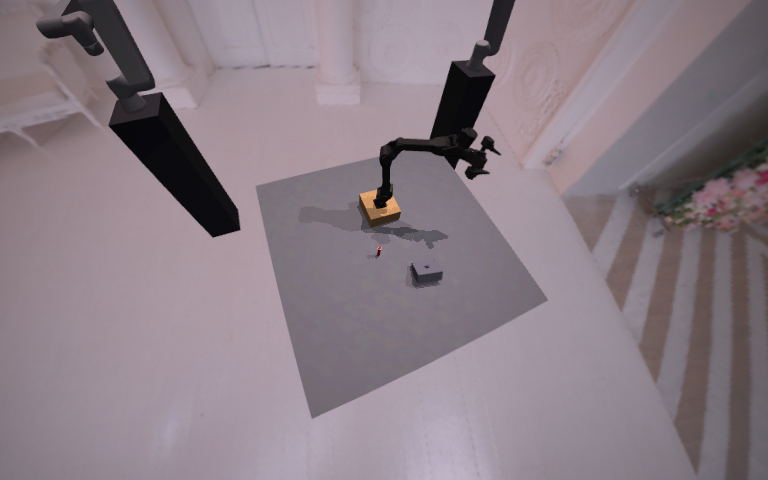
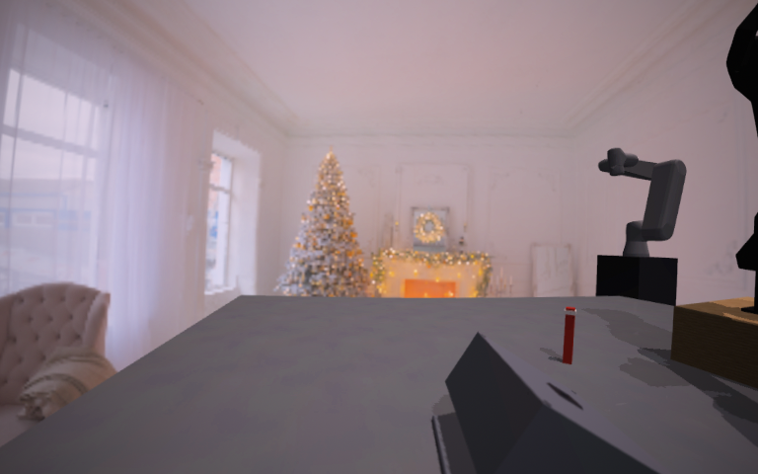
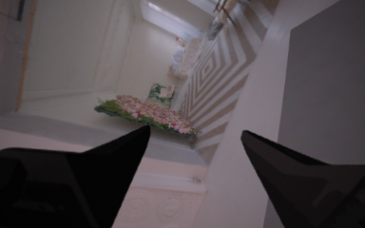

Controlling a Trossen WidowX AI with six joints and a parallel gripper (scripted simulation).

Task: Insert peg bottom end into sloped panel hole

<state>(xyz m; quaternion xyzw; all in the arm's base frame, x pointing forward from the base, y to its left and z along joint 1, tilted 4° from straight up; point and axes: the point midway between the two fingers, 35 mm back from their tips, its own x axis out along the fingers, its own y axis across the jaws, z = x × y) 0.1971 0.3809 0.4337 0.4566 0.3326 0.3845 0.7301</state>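
My gripper tip is 3 cm short of the red peg, 53 cm to the left of it and 43 cm above it. Also, from my gripper tip: hole: 20 cm ahead, 34 cm to the right, 43 cm below; sloped panel: 22 cm ahead, 34 cm to the right, 45 cm below.
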